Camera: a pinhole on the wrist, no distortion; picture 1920 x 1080 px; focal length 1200.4 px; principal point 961.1 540.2 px. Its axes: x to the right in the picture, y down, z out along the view. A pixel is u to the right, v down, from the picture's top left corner.
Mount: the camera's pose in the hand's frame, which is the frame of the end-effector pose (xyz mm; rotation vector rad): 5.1 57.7 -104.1 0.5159 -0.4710 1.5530
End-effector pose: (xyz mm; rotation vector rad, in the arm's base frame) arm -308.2 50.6 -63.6 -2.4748 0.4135 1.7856
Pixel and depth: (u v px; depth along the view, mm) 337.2 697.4 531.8
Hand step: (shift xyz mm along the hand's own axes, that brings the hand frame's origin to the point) -36.3 -480.6 165.2
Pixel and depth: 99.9 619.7 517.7
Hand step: 1.1 -547.7 97.5
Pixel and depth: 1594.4 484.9 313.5
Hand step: 27.0 8.5 246.5
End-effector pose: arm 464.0 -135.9 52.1 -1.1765 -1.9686 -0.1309
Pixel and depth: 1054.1 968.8 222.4
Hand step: -66.1 -62.2 87.2
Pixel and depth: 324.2 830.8 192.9
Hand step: -31.3 -140.2 -7.3
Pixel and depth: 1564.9 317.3 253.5
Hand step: 58.3 14.5 175.3
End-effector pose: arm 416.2 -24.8 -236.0 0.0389 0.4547 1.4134
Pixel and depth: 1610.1 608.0 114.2
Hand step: 1.3 40.5 24.7
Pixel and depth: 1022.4 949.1 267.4
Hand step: -76.0 -92.0 121.7
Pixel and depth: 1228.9 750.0 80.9
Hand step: -6.4 24.3 -27.8
